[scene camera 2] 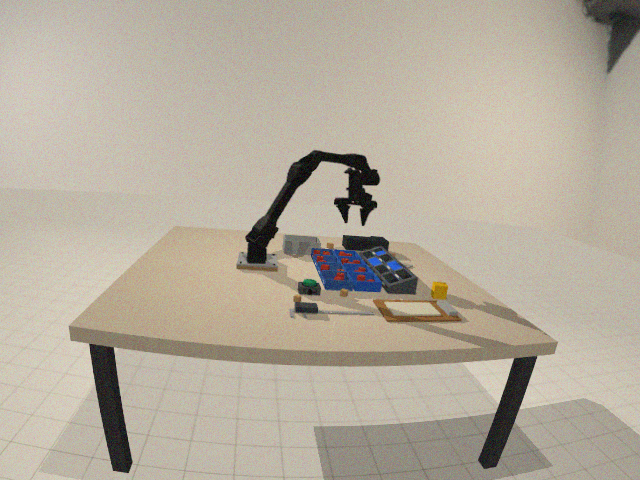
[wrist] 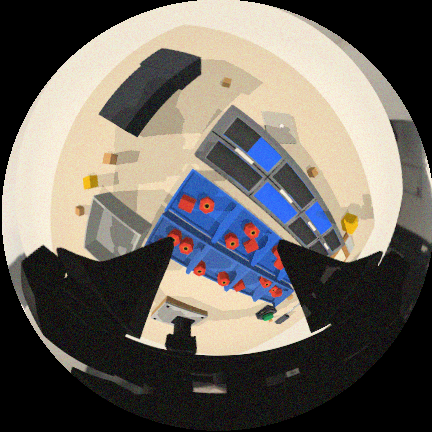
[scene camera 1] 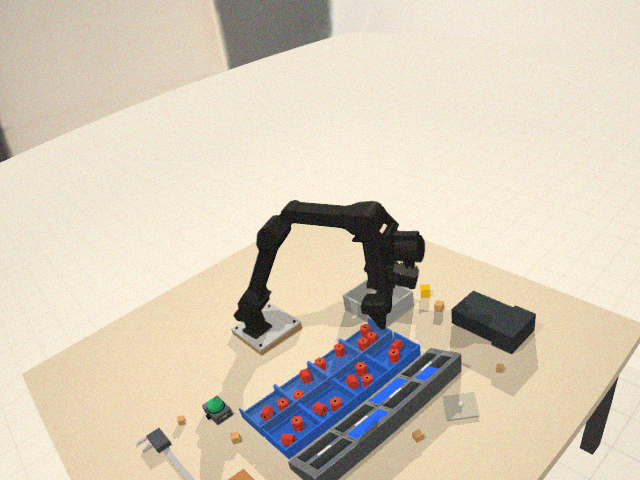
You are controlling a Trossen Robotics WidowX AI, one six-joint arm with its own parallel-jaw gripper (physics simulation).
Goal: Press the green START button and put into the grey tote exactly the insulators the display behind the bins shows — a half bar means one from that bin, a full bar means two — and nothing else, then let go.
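Frame: origin at the arm's base, x ahead, y left, z up, level; centimetres.
Where they show: gripper, fingertip midpoint: [scene camera 2: 354,224] [wrist: 226,244] [scene camera 1: 386,317]; arm's base, link origin: [scene camera 2: 255,260] [wrist: 182,320] [scene camera 1: 257,328].
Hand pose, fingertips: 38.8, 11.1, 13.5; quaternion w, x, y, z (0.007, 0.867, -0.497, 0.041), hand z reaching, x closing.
Note:
Each offset is from my fingertips to the top centre of the thing, as dx, dy, dz. "spot": to the spot under its first point.
My gripper [scene camera 1: 381,321] [scene camera 2: 354,223] [wrist: 226,244] is open and empty, pointing down high above the bins. The blue bins [scene camera 1: 330,428] [scene camera 2: 338,285] [wrist: 195,182] form two rows and hold several red insulators @[-0.4, +1.6, -12.5] [scene camera 1: 393,354] [wrist: 206,205]; two are in the display-side bin at the tote end. The dark grey display [scene camera 1: 398,414] [scene camera 2: 405,285] [wrist: 231,114] shows one half blue bar @[+12.7, +0.9, -9.4] [wrist: 264,155] and two full blue bars @[+7.3, -9.5, -11.0] [wrist: 275,202] @[+10.9, -20.7, -9.4] [wrist: 318,217]. The grey tote @[-17.4, +16.4, -10.3] [scene camera 1: 356,304] [scene camera 2: 301,244] stands beyond the bins; no insulator shows in its visible interior. The green START button @[-23.9, -37.4, -11.6] [scene camera 1: 215,404] [scene camera 2: 310,283] [wrist: 268,317] is at the opposite end. The fingers hide parts of the bins in the wrist view.
A black box @[+14.4, +25.2, -10.1] [scene camera 1: 493,320] [scene camera 2: 365,242] [wrist: 150,90] stands near the tote. A caliper @[-20.6, -55.4, -13.7] [scene camera 1: 158,440] [scene camera 2: 306,307] and a wooden frame @[spot: -5.7, -53.9, -15.1] [scene camera 2: 382,310] lie near the button end. A knobbed plate @[+22.2, -2.4, -15.1] [scene camera 1: 461,406] lies behind the display. Small wooden cubes @[-2.5, +24.7, -13.5] [scene camera 1: 438,305] and yellow blocks [scene camera 1: 424,290] [scene camera 2: 439,290] are scattered about.

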